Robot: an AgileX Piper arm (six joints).
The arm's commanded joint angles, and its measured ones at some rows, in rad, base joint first. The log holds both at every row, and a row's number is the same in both.
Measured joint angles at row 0:
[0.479, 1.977, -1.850, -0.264, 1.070, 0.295]
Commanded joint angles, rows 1 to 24:
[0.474, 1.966, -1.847, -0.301, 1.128, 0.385]
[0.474, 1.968, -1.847, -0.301, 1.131, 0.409]
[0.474, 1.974, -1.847, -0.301, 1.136, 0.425]
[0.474, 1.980, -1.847, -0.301, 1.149, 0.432]
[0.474, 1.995, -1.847, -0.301, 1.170, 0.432]
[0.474, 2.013, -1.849, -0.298, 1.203, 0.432]
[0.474, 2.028, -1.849, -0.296, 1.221, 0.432]
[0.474, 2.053, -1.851, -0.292, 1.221, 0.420]
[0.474, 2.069, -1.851, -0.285, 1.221, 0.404]
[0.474, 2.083, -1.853, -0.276, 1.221, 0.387]
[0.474, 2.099, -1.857, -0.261, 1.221, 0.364]
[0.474, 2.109, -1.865, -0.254, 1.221, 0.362]
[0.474, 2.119, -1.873, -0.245, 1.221, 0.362]
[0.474, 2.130, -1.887, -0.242, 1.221, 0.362]
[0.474, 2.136, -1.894, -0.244, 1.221, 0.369]
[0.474, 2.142, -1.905, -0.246, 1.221, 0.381]
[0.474, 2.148, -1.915, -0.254, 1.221, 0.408]
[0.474, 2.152, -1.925, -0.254, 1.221, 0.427]
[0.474, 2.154, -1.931, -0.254, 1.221, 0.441]
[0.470, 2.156, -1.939, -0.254, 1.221, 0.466]
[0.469, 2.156, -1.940, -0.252, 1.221, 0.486]
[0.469, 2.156, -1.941, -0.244, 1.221, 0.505]
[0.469, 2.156, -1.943, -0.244, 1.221, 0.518]
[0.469, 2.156, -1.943, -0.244, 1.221, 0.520]
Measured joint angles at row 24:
[0.479, 2.157, -1.930, -0.245, 1.217, 0.469]
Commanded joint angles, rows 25 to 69:
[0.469, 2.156, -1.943, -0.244, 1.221, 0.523]
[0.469, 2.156, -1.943, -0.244, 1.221, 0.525]
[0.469, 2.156, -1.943, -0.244, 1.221, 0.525]
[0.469, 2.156, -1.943, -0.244, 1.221, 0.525]
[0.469, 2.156, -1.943, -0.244, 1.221, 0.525]
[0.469, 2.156, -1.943, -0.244, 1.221, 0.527]
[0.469, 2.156, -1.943, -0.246, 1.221, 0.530]
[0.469, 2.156, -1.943, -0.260, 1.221, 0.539]
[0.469, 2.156, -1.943, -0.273, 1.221, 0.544]
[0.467, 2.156, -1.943, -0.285, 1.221, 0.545]
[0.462, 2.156, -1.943, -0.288, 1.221, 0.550]
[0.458, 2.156, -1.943, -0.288, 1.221, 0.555]
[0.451, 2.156, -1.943, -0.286, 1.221, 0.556]
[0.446, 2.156, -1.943, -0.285, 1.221, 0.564]
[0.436, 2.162, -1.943, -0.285, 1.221, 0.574]
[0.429, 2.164, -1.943, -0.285, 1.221, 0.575]
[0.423, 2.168, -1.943, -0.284, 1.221, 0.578]
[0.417, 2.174, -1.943, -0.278, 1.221, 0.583]
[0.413, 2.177, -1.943, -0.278, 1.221, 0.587]
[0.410, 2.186, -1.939, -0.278, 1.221, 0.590]
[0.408, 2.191, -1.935, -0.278, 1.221, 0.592]
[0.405, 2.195, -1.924, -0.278, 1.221, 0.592]
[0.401, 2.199, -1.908, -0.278, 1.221, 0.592]
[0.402, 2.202, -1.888, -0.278, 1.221, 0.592]
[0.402, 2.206, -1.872, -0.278, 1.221, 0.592]
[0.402, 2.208, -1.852, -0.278, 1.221, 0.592]
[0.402, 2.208, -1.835, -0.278, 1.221, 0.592]
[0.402, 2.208, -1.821, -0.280, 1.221, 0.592]
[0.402, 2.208, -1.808, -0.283, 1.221, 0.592]
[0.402, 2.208, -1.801, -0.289, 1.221, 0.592]
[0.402, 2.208, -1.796, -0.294, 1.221, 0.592]
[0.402, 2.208, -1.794, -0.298, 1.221, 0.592]
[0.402, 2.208, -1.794, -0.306, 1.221, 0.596]
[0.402, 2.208, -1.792, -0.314, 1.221, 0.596]
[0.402, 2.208, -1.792, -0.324, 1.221, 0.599]
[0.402, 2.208, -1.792, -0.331, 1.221, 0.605]
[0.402, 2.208, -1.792, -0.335, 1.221, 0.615]
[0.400, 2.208, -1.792, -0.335, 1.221, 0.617]
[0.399, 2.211, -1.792, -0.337, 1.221, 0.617]
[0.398, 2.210, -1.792, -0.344, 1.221, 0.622]
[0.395, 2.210, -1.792, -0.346, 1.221, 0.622]
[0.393, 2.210, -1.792, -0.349, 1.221, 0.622]
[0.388, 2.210, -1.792, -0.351, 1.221, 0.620]
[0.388, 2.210, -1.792, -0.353, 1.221, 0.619]
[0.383, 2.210, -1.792, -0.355, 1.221, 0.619]
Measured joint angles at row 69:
[0.404, 2.213, -1.794, -0.333, 1.221, 0.613]
